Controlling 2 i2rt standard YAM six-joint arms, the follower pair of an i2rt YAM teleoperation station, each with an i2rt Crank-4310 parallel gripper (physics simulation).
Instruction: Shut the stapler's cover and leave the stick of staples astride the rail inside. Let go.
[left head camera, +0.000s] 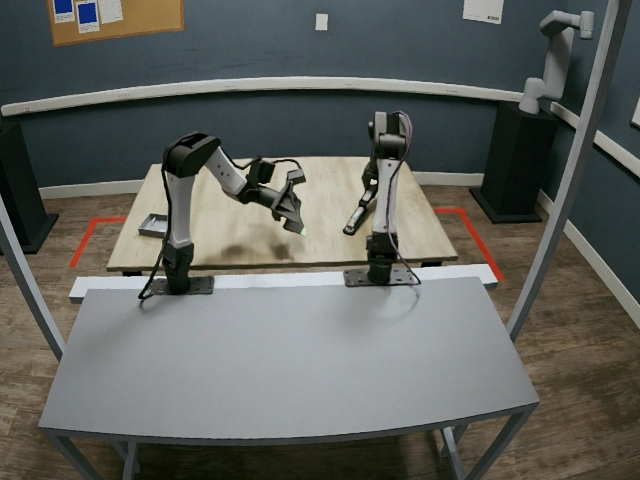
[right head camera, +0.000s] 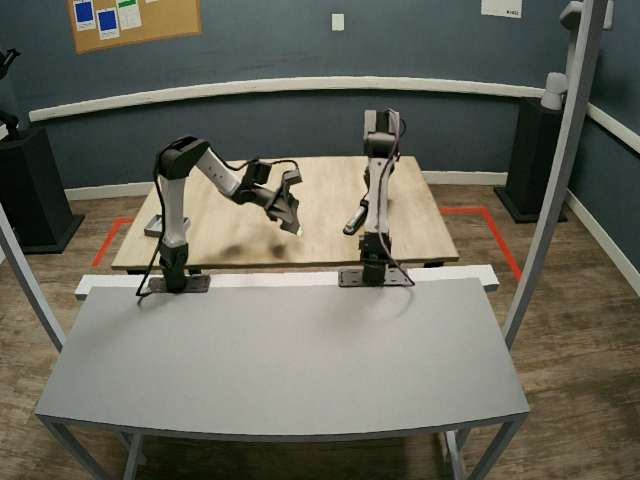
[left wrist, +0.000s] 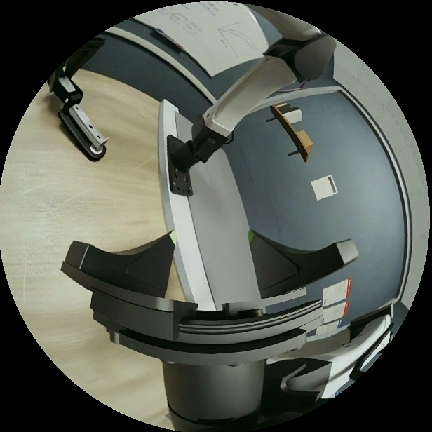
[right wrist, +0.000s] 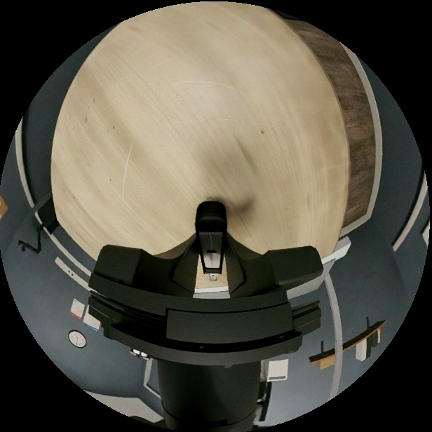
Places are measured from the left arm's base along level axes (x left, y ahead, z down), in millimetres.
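Where they show: left gripper, fingertip midpoint: (left head camera: 303, 228) (right head camera: 297, 228); right gripper, fingertip midpoint: (left head camera: 370, 196); left arm's base, link origin: (left head camera: 180, 288) (right head camera: 178, 286); right arm's base, link origin: (left head camera: 378, 278) (right head camera: 373, 279).
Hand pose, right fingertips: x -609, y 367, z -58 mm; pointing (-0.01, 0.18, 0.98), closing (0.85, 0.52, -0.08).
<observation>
Each offset is from my right fingertips to the top centre of the thing. "spot": to the spot under its first point. Level surfaces: height alone.
The stapler @[spot: dx +77, dy -131, dz +10 mm] (left head camera: 354, 220) (right head camera: 355, 220) (left wrist: 76, 136) (right wrist: 211, 215), black and silver, is at the right of the wooden table in the head camera views. In the left wrist view its silver rail (left wrist: 89, 128) shows above the black base, apart from it at the front end. My right gripper (right wrist: 211, 232) is shut on the stapler, with a finger against each side. The cover's angle is partly hidden by the right gripper. I cannot tell whether a stick of staples sits on the rail. My left gripper (left head camera: 299, 227) (right head camera: 296, 229) (left wrist: 211, 231) is open and empty, above the table left of the stapler.
A small grey tray @[dx +706, dy -91, dz +15 mm] (left head camera: 149, 233) (right head camera: 153, 231) stands at the left of the wooden table @[dz +43 mm] (left head camera: 330, 180) (right head camera: 325, 180), beside the left arm. The right arm's upright link partly blocks the head cameras' view near the stapler. A white beam (left head camera: 279, 280) runs along the table's near edge.
</observation>
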